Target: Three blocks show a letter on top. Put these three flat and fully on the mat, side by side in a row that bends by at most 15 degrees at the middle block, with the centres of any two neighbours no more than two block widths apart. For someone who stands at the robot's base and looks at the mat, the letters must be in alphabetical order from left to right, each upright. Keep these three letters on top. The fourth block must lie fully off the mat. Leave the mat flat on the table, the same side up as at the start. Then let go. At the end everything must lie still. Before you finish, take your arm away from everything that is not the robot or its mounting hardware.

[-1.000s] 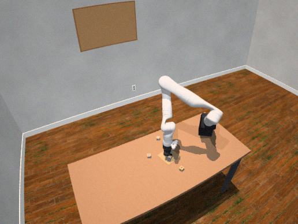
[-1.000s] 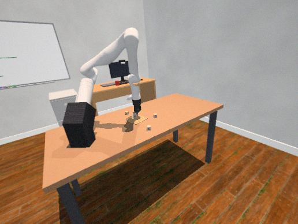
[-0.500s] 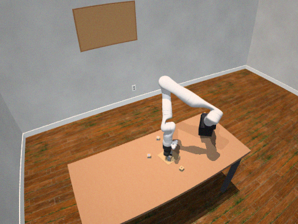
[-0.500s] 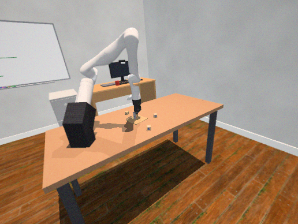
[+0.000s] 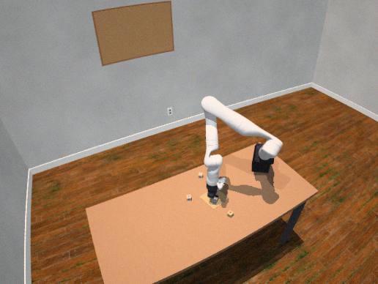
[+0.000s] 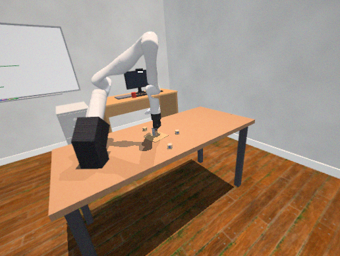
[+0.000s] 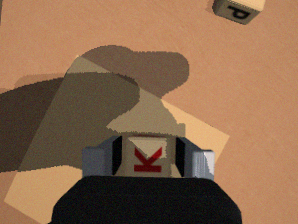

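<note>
My hand is right at the block. From my hand the other things lie so: pale square mat (10 mm behind, 30 mm to the right, 20 mm below).
</note>
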